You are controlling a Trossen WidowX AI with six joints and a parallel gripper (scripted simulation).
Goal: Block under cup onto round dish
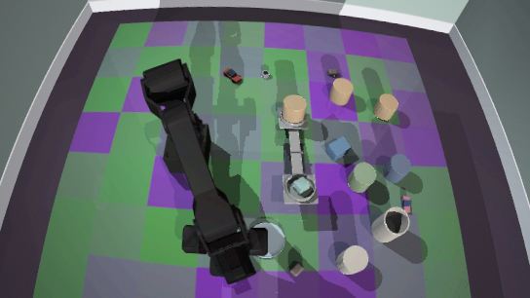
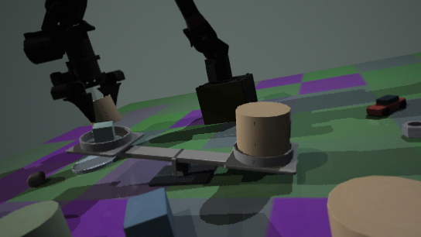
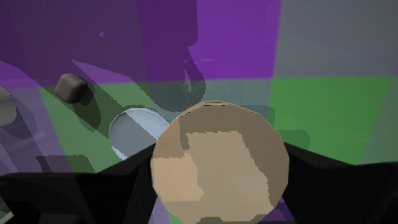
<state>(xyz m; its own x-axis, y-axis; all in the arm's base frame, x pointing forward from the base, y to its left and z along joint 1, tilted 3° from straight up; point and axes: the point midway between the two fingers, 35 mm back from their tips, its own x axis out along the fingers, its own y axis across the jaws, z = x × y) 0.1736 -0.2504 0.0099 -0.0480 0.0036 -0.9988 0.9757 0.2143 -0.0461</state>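
My gripper tip is now 150 mm short of the grey-green block, 200 mm to the right of it and 10 mm below it. The rest, counted from my gripper tip: cream cylinder 310 mm ahead, 30 mm to the left, 40 mm below; balance 120 mm ahead, 320 mm to the left, 40 mm below; pale blue round dish 90 mm ahead, 60 mm to the left, 70 mm below.
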